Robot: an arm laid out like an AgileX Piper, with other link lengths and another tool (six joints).
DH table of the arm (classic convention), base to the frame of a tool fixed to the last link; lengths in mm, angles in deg. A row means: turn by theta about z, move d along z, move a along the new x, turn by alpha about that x. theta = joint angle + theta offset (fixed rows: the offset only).
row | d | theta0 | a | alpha
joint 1 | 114.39 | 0 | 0 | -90
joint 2 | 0 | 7.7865 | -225.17 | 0
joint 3 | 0 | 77.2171 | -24.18 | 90
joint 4 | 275.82 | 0 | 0 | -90
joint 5 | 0 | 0 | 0 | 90
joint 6 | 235.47 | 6.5 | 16.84 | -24.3
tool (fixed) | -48.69 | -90 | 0 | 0
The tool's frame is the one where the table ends.
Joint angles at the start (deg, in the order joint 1, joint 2, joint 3, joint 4, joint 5, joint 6):
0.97, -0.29, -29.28, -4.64, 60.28, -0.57
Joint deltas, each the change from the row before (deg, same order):
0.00, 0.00, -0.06, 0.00, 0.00, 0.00
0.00, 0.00, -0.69, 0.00, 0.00, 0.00
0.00, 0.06, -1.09, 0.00, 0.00, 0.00
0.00, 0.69, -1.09, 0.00, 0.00, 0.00
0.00, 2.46, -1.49, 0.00, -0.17, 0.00
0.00, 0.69, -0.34, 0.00, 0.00, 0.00
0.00, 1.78, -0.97, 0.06, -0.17, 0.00
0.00, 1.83, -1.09, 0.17, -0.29, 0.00
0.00, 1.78, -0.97, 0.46, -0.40, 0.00
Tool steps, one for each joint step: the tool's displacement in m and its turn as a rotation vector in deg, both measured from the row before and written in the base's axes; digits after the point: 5 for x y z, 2 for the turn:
-0.00008, 0.00000, 0.00039, 0.00, -0.06, 0.00
-0.00097, -0.00002, 0.00452, 0.01, -0.69, 0.00
-0.00152, -0.00003, 0.00696, 0.02, -1.03, 0.00
-0.00026, 0.00000, 0.00529, 0.01, -0.40, 0.00
0.00339, 0.00008, 0.00370, -0.02, 0.80, 0.01
0.00104, 0.00002, 0.00037, -0.01, 0.35, 0.00
0.00295, 0.00025, 0.00198, 0.03, 0.64, 0.05
0.00330, 0.00060, 0.00285, 0.12, 0.45, 0.11
0.00377, 0.00149, 0.00230, 0.36, 0.42, 0.28

